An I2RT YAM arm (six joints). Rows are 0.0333 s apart.
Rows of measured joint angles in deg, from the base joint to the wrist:
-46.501 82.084 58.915 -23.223 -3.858 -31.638
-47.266 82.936 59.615 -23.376 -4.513 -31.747
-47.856 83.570 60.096 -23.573 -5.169 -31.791
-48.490 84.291 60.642 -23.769 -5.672 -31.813
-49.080 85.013 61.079 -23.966 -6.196 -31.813
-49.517 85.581 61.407 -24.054 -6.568 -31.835
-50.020 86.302 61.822 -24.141 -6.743 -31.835
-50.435 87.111 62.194 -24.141 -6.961 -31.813
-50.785 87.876 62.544 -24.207 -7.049 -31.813
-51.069 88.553 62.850 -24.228 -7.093 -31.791
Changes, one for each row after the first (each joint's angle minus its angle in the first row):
-0.765 0.852 0.700 -0.153 -0.655 -0.109
-1.355 1.486 1.181 -0.350 -1.311 -0.153
-1.989 2.207 1.727 -0.546 -1.814 -0.175
-2.579 2.929 2.164 -0.743 -2.338 -0.175
-3.016 3.497 2.492 -0.831 -2.710 -0.197
-3.519 4.218 2.907 -0.918 -2.885 -0.197
-3.934 5.027 3.279 -0.918 -3.103 -0.175
-4.284 5.792 3.629 -0.984 -3.191 -0.175
-4.568 6.469 3.935 -1.005 -3.235 -0.153

